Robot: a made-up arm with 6 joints.
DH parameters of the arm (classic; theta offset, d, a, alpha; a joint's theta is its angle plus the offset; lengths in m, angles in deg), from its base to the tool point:
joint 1: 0 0.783 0.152 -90
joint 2: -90 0 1.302 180
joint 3: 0 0 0.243 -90
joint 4: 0 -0.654 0 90
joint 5: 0 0 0 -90
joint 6: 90 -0.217 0 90
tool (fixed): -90 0 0 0
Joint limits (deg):
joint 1: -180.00..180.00
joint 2: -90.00..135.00
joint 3: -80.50..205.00
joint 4: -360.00..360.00
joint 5: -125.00..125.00
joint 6: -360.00..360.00
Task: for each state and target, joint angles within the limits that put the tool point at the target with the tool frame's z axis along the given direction. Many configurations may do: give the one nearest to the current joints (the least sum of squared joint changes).
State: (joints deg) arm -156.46 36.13 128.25 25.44 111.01 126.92
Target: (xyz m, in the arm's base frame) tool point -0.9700 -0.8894 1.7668 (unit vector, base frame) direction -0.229 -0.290 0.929
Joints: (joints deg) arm -141.75 79.96 144.50 27.01 96.08 177.56
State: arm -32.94 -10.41 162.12 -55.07 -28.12 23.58
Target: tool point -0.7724 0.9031 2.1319 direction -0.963 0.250 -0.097
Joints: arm -42.30 -24.61 132.04 -61.02 -51.27 9.14
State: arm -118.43 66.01 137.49 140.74 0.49 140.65
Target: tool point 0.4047 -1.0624 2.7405 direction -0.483 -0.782 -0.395
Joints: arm -68.79 32.40 88.12 113.77 -2.04 113.38
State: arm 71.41 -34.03 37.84 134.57 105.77 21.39
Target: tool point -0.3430 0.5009 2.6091 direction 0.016 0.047 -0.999
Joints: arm 103.82 -3.34 25.76 96.03 81.49 62.98
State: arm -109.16 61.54 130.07 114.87 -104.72 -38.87
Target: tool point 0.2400 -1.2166 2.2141 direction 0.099 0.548 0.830
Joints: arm -69.62 56.51 120.26 113.09 -95.53 -57.65
